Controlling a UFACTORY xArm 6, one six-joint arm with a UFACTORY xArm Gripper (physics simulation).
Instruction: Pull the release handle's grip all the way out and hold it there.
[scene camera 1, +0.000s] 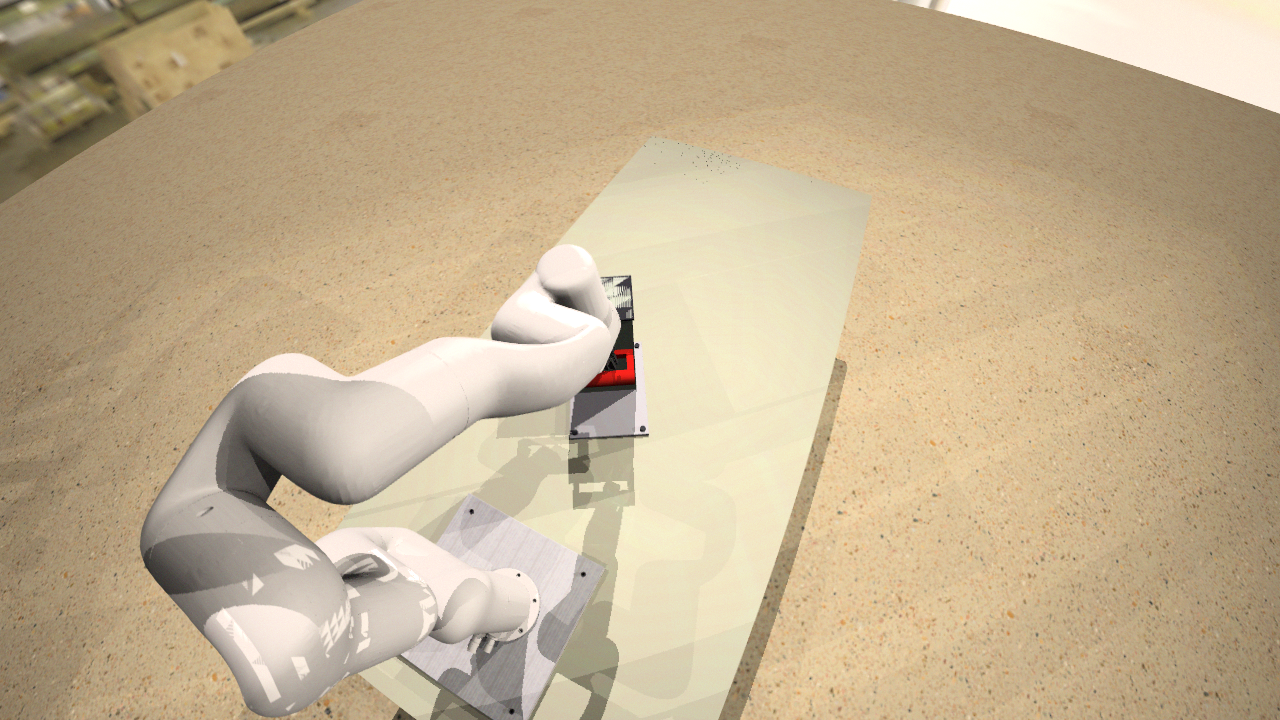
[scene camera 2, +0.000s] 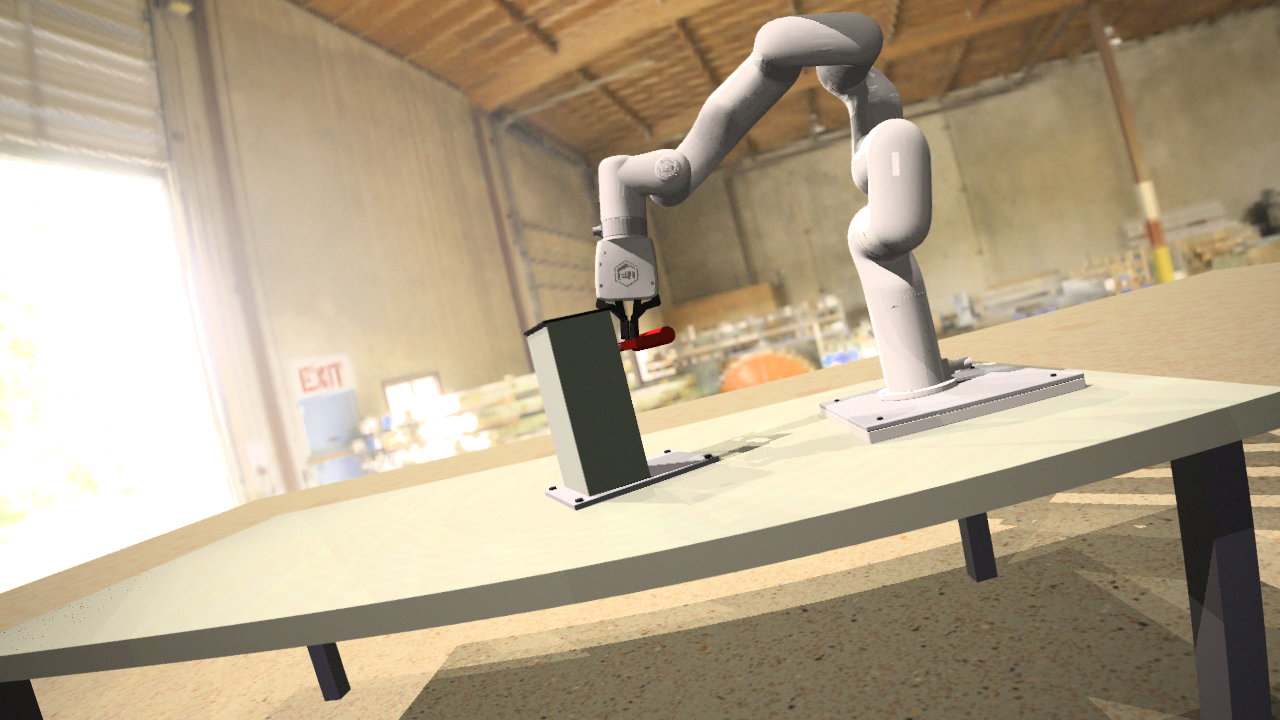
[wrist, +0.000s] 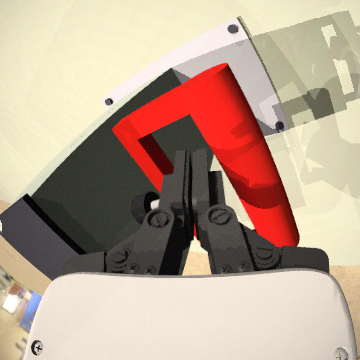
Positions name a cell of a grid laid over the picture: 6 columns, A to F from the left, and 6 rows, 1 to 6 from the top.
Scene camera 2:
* gripper: C3
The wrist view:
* gripper: D3
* bolted base plate: D1
